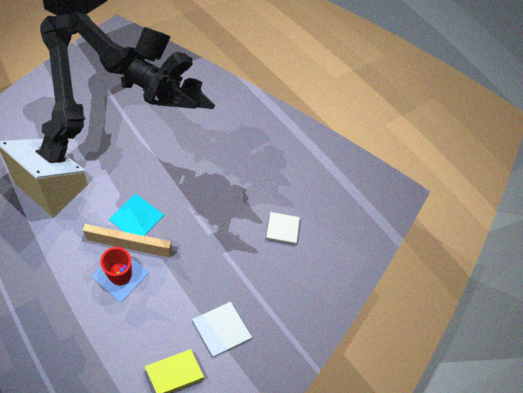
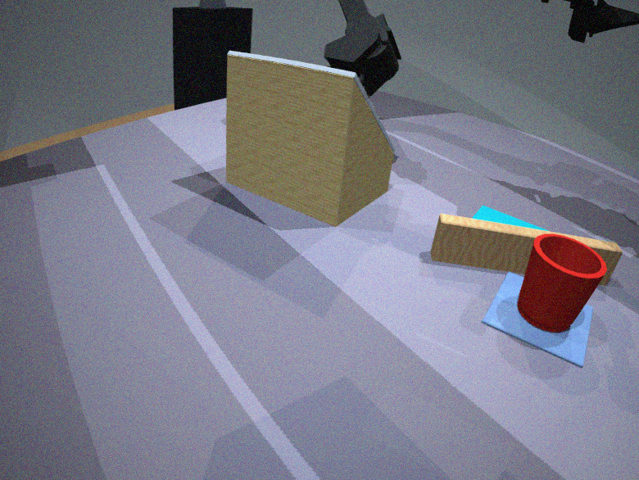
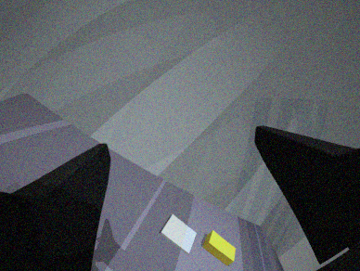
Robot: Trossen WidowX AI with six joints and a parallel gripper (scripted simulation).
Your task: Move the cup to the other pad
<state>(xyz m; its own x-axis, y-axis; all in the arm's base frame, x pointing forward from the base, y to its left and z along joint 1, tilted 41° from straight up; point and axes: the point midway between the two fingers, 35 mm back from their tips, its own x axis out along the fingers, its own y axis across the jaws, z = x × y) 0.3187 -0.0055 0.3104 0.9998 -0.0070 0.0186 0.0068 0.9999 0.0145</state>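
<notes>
Now: gripper tip 2 cm past the red cup, 31 cm to the left of it and 29 cm above it. The rest, counted from my gripper tip: cream tile: 22 cm ahead, 4 cm to the left, 33 cm below; then wooden bar: 6 cm behind, 23 cm to the right, 32 cm below; then cyan pad: 10 cm behind, 16 cm to the right, 34 cm below.
</notes>
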